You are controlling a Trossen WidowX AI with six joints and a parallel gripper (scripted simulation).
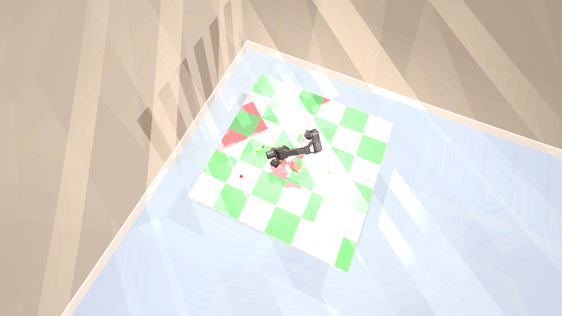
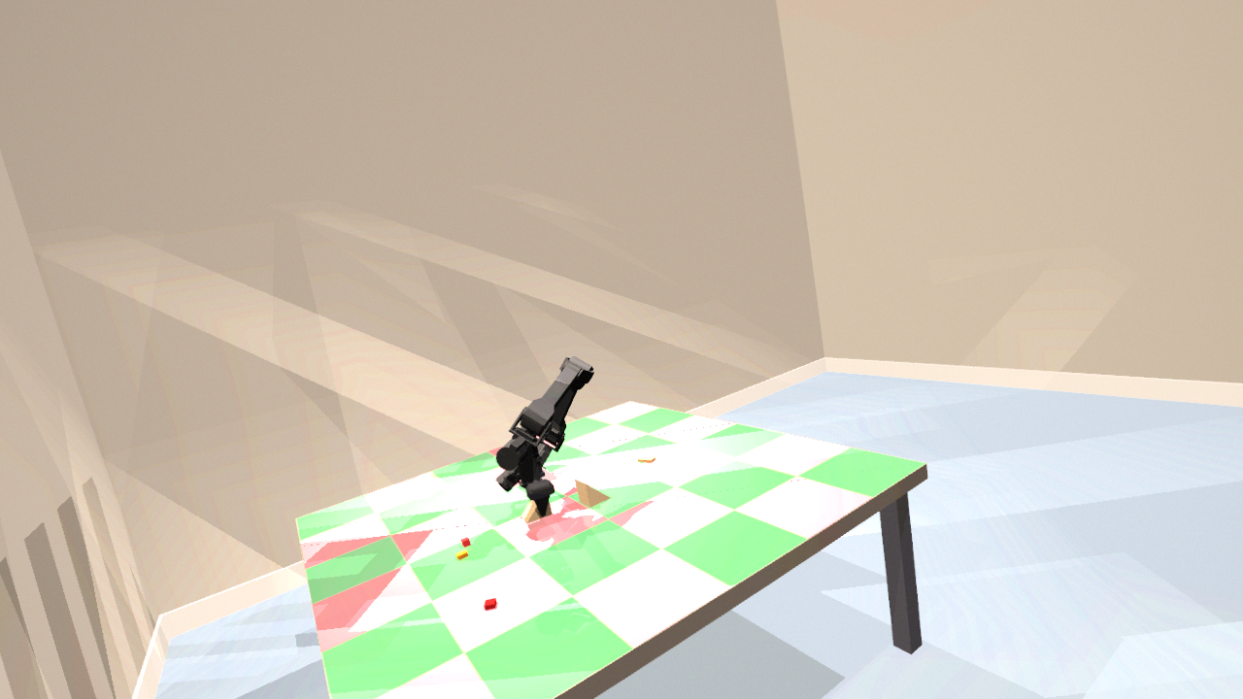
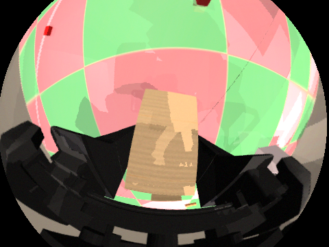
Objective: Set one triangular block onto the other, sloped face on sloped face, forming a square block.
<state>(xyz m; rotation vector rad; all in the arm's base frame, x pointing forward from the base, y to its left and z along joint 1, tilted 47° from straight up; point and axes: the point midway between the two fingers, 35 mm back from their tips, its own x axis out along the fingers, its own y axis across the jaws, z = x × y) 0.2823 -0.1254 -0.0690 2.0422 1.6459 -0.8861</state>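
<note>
Right now the triangular block is 1 cm to the left of my gripper tip and 1 cm above it.
</note>
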